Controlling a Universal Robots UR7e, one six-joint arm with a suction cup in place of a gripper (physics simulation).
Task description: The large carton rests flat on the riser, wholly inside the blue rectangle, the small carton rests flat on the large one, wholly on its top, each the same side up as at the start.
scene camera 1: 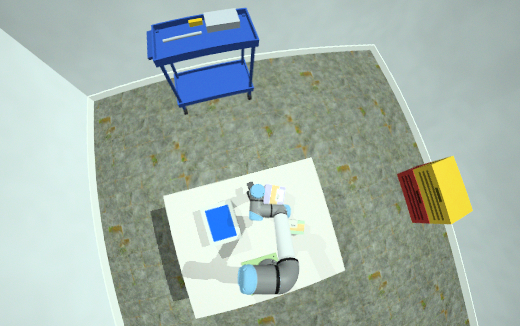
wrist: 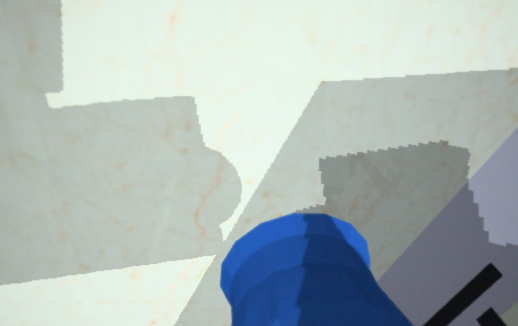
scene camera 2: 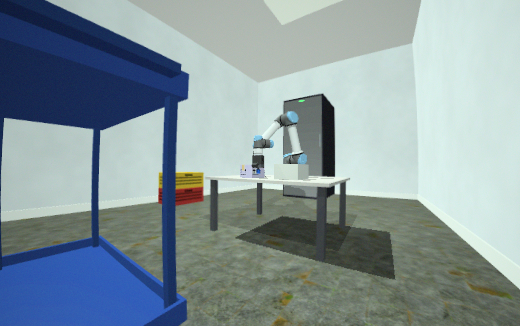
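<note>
The large carton (scene camera 1: 275, 194) (scene camera 2: 246, 171), lilac with a yellow and white top, stands on the white table (scene camera 1: 317, 194). A sliver of its side shows in the wrist view (wrist: 408, 278). My suction cup (scene camera 2: 257, 171) (wrist: 296, 233) hangs low beside this carton, below its top edge, over bare table, with nothing on it. In the overhead view the wrist (scene camera 1: 257, 191) hides the cup. The small carton (scene camera 1: 297, 227) lies on the table behind the forearm. The riser (scene camera 1: 234, 213) (scene camera 2: 291, 171) with the blue rectangle (scene camera 1: 220, 223) stands to the left, with nothing on it.
A green sheet (scene camera 1: 259, 259) lies by the arm's base. A blue cart (scene camera 1: 204, 45) (scene camera 2: 169, 194) stands off the table. Red and yellow crates (scene camera 1: 412, 194) (scene camera 2: 181, 187) sit on the floor. A dark cabinet (scene camera 2: 320, 129) stands behind the table.
</note>
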